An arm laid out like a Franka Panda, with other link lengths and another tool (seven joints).
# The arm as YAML. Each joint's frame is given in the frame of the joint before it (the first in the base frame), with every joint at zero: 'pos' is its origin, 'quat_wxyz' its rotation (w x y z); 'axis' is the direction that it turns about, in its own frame. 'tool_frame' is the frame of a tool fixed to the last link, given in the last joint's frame.
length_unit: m
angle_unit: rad
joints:
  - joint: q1
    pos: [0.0, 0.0, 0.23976]
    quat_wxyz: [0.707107, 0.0, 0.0, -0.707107]
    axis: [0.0, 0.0, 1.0]
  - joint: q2
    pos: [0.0, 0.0, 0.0]
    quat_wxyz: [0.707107, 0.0, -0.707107, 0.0]
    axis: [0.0, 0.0, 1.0]
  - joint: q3
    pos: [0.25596, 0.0, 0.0]
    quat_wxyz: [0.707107, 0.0, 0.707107, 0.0]
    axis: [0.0, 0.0, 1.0]
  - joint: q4
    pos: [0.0, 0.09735, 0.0]
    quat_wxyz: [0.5, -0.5, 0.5, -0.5]
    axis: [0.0, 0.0, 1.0]
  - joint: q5
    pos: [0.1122, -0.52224, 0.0]
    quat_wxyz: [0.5, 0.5, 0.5, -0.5]
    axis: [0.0, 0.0, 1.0]
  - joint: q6
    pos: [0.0, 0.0, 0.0]
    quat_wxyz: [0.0, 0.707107, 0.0, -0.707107]
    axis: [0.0, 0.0, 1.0]
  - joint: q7
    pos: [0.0, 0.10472, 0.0]
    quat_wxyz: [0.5, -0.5, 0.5, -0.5]
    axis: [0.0, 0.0, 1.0]
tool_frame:
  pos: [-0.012, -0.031, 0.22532]
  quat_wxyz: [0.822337, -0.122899, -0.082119, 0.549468]
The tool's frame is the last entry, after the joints.
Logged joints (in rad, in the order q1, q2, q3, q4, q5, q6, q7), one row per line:
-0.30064, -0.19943, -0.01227, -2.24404, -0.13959, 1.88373, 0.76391
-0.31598, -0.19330, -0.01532, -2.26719, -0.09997, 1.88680, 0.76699
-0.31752, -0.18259, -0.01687, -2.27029, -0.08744, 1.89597, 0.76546
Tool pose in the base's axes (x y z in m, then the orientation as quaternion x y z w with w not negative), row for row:
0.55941, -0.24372, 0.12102, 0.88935, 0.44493, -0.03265, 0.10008
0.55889, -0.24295, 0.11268, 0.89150, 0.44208, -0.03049, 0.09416
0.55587, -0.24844, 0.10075, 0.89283, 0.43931, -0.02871, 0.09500
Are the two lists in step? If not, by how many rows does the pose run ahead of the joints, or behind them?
The pose runs 1 row ahead of the joints: the pose in row i belongs to the joints in row i + 1.
